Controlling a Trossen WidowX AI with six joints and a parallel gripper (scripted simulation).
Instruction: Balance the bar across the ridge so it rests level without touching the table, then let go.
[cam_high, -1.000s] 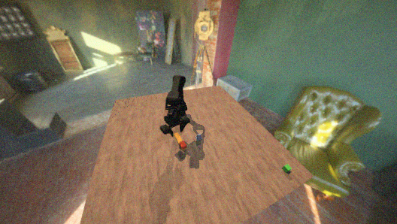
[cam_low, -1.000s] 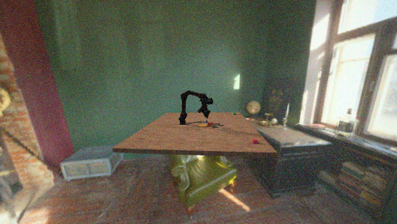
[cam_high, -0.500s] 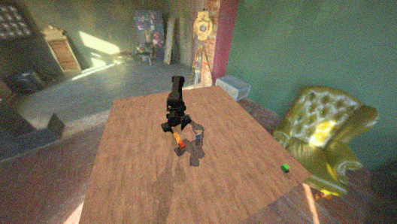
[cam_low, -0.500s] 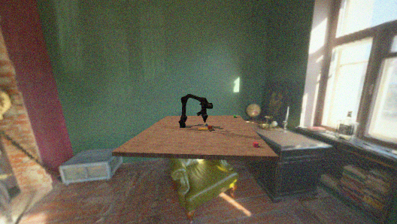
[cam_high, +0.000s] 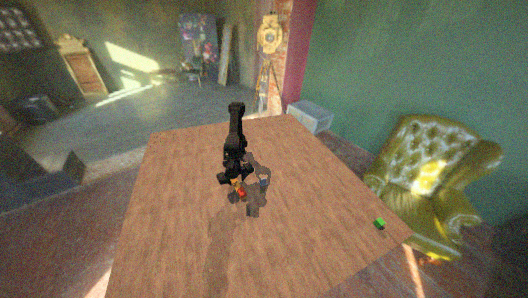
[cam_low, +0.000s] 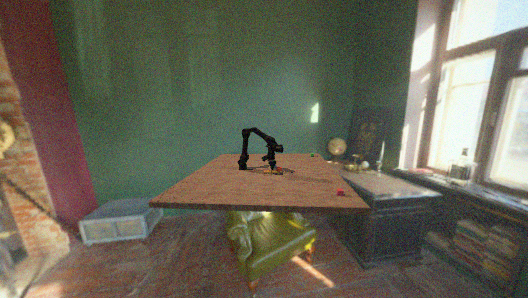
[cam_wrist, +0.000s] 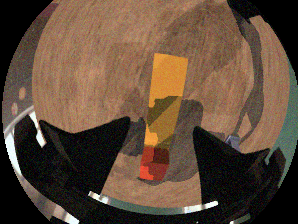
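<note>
The bar lies 40 mm ahead of my gripper tip, 10 mm to the left of it and 10 mm below it. The rest, counted from my gripper tip: small green cube: 450 mm ahead, 600 mm to the left, 20 mm below; then small red cube: 450 mm ahead, 400 mm to the right, 20 mm below.
</note>
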